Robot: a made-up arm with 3 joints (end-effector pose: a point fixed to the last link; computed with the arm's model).
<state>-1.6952 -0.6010 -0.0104</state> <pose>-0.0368 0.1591 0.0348 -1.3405 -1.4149 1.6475</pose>
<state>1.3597 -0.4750 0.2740</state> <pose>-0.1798 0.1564 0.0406 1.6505 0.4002 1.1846</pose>
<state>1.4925 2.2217 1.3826</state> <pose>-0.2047 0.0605 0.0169 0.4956 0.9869 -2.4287</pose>
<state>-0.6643 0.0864 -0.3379</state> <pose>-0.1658 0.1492 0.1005 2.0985 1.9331 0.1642</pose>
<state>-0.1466 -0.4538 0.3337</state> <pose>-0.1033 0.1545 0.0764 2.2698 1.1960 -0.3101</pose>
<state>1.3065 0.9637 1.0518</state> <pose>-0.1850 0.1000 0.0941 1.0910 -1.0285 2.2910</pose>
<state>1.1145 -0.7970 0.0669</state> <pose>-0.2023 0.1594 0.0569 1.8574 0.9640 0.7773</pose>
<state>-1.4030 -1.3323 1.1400</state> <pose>-0.1267 0.0901 -0.0317 0.4659 1.2021 -2.6489</pose>
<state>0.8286 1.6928 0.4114</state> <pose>-0.1170 0.1514 0.0539 0.3569 -0.7164 2.1342</pose>
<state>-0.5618 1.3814 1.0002</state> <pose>-0.0531 0.1056 0.0727 2.0982 -0.3056 0.9193</pose>
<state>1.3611 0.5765 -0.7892</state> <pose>-0.1007 0.1150 -0.0915 0.0633 0.4457 1.3553</pose>
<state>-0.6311 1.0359 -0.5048</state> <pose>-0.2012 0.1391 -0.0122 1.3912 1.4523 1.0192</pose>
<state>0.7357 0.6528 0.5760</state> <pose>-0.1305 0.1423 0.0745 1.5096 -0.1892 1.5468</pose>
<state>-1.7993 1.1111 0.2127</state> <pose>-0.1235 0.1579 0.0172 2.2715 1.3779 -0.3373</pose>
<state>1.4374 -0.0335 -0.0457</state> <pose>-0.1749 0.1587 -0.0143 1.0322 0.3384 1.5156</pose>
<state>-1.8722 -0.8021 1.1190</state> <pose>-0.1400 0.0925 -0.0494 0.5582 1.1978 -2.6260</pose>
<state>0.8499 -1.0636 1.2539</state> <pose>-0.0688 0.0765 0.0672 2.2446 -0.0519 -0.3670</pose>
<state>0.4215 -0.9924 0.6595</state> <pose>-0.0938 0.1365 0.0705 2.2675 0.8091 -0.4653</pose>
